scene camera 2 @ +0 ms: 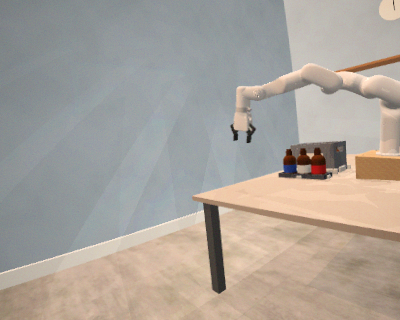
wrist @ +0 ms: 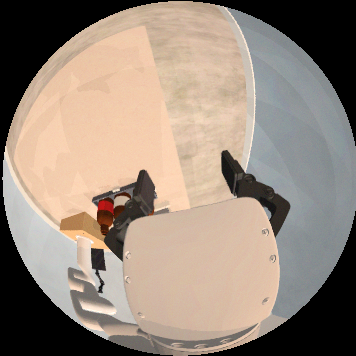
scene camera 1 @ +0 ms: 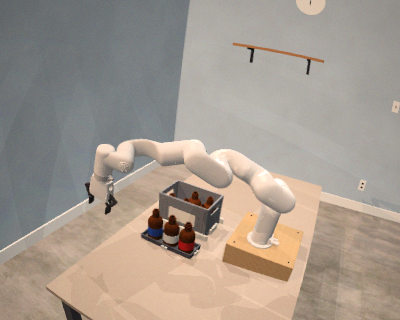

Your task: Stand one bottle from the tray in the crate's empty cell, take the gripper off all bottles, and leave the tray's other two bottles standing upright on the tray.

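Seen in the pictures: gripper, fingertip midpoint: [scene camera 2: 241, 141] [wrist: 184, 168] [scene camera 1: 99, 207]; arm's base, origin of the base link: [scene camera 2: 390, 155] [wrist: 84, 238] [scene camera 1: 259, 240].
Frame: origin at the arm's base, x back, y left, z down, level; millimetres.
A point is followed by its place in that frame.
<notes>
A bottle with a blue label [scene camera 1: 155, 225] {x -462, y 158, z 6 mm} [scene camera 2: 289, 162] {x -463, y 158, z 15 mm}, one with a white label [scene camera 1: 171, 231] {x -374, y 159, z 1 mm} [scene camera 2: 303, 162] {x -376, y 160, z 15 mm} [wrist: 121, 201] {x -408, y 160, z 44 mm} and one with a red label [scene camera 1: 187, 238] {x -289, y 165, z 0 mm} [scene camera 2: 318, 162] {x -288, y 166, z 14 mm} [wrist: 105, 212] {x -332, y 159, z 16 mm} stand upright in a row on the dark tray [scene camera 1: 191, 254] {x -258, y 171, z 77 mm} [scene camera 2: 287, 175] {x -470, y 178, z 87 mm} [wrist: 103, 196] {x -331, y 182, z 78 mm}. The grey crate [scene camera 1: 212, 216] {x -272, y -67, z -3 mm} [scene camera 2: 332, 154] {x -280, y 2, z -10 mm} stands behind the tray with several brown bottles inside; its cells are mostly hidden by its walls. My gripper [scene camera 1: 99, 202] {x -619, y 370, z -130 mm} [scene camera 2: 241, 136] {x -619, y 370, z -130 mm} [wrist: 184, 168] {x -619, y 370, z -130 mm} is open and empty, pointing down, high up and well to the left of the tray in both scene views.
The arm's wooden base block [scene camera 1: 260, 255] {x 37, y 103, z 3 mm} [scene camera 2: 377, 166] {x -32, y 113, z 39 mm} [wrist: 80, 225] {x -107, y 114, z 16 mm} is to the right of the tray and crate. The table [scene camera 1: 165, 285] {x -261, y 395, z 101 mm} [scene camera 2: 280, 200] {x -241, y 598, z 101 mm} [wrist: 105, 125] {x -474, y 411, z 101 mm} has its edge near the gripper's side. A wall shelf [scene camera 1: 280, 51] is high on the back wall.
</notes>
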